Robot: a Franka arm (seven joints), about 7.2 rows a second.
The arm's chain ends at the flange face. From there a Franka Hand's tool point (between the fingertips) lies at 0.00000 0.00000 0.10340 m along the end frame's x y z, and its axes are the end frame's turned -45 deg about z.
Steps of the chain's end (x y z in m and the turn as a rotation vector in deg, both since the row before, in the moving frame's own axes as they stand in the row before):
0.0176, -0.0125, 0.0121, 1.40, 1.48, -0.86
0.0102, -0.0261, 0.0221, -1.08, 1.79, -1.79
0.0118, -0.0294, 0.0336, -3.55, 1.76, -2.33
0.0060, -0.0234, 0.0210, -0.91, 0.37, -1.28
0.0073, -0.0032, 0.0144, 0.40, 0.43, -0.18
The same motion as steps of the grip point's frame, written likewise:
0.0250, 0.0037, 0.0120, -0.06, 2.04, -0.86
0.0266, -0.0076, 0.0220, -2.03, 0.50, -1.79
0.0270, -0.0056, 0.0334, -3.75, -1.27, -2.33
0.0201, -0.0107, 0.0210, -0.91, -0.38, -1.28
0.0085, 0.0029, 0.0144, -0.02, 0.59, -0.18

